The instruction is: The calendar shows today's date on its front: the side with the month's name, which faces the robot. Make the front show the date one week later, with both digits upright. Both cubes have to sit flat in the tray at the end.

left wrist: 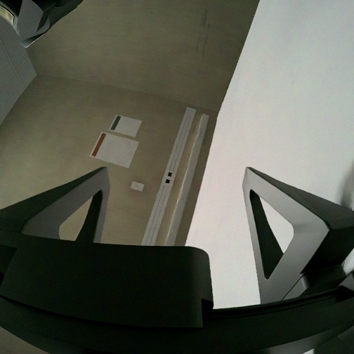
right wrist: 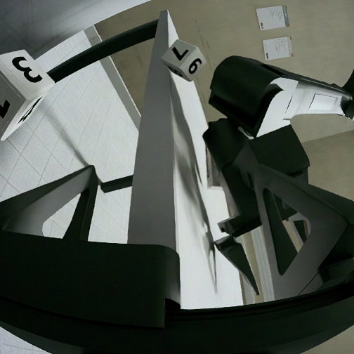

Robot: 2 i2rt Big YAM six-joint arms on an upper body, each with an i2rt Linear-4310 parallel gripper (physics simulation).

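A white cube point(right wrist: 22, 85) with black digits, among them a 3, shows large at the left edge of the right wrist view, cut off by the frame and tilted. A second white cube point(right wrist: 184, 60), showing a 7 and a 6 or 9, is tilted near the top of the table's narrow edge. The cubes are apart, and neither is seen resting in a tray. The tray and the month's name do not show. My left gripper point(left wrist: 175, 175) is open, with no cube between its fingers. My right gripper point(right wrist: 175, 173) is open; both cubes are beyond its fingertips.
The white table point(left wrist: 280, 115) point(right wrist: 155, 175) appears steeply angled in both views. My left arm point(right wrist: 280, 125) is at the right of the right wrist view. Part of a dark arm point(left wrist: 47, 17) shows at the left wrist view's upper left. Papers hang on the wall.
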